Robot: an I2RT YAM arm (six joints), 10 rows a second.
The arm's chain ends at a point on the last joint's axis. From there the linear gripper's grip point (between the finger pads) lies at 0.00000 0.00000 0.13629 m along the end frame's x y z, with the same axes.
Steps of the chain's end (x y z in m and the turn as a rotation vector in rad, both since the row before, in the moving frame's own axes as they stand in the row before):
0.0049 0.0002 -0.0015 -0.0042 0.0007 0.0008
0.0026 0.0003 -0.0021 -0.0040 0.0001 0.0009
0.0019 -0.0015 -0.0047 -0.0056 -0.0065 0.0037
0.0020 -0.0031 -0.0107 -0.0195 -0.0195 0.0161
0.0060 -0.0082 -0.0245 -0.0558 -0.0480 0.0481
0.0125 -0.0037 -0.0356 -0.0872 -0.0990 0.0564
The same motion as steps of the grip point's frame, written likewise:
0.0050 0.0008 -0.0015 -0.0042 0.0007 0.0008
0.0026 0.0008 -0.0021 -0.0040 0.0001 0.0009
0.0010 -0.0007 -0.0047 -0.0056 -0.0065 0.0037
-0.0007 -0.0005 -0.0108 -0.0195 -0.0195 0.0161
-0.0007 -0.0008 -0.0249 -0.0558 -0.0480 0.0481
-0.0013 0.0078 -0.0368 -0.0872 -0.0990 0.0564

